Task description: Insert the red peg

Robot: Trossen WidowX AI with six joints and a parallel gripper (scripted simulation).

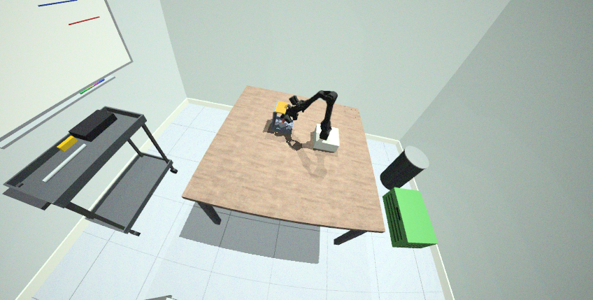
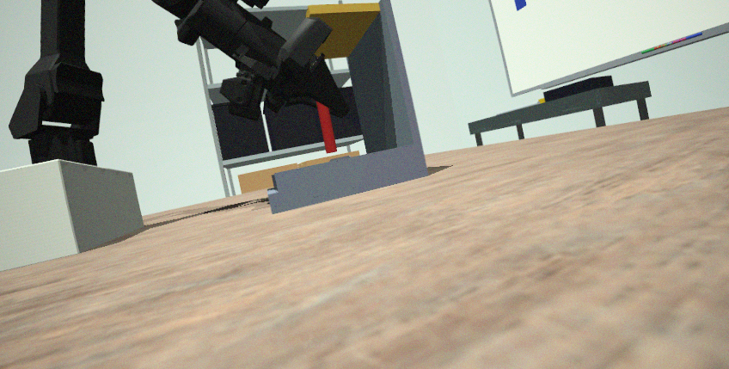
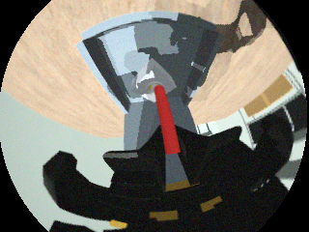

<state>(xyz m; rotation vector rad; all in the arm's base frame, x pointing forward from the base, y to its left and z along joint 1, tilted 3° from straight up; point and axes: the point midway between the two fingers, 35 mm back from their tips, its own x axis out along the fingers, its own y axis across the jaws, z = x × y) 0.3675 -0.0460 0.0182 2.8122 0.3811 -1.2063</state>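
Right now the yellow roof is 110 mm above my gripper tip. From my gripper tip the other things lie so: red peg 30 mm behind, 10 mm to the right, 10 mm below.
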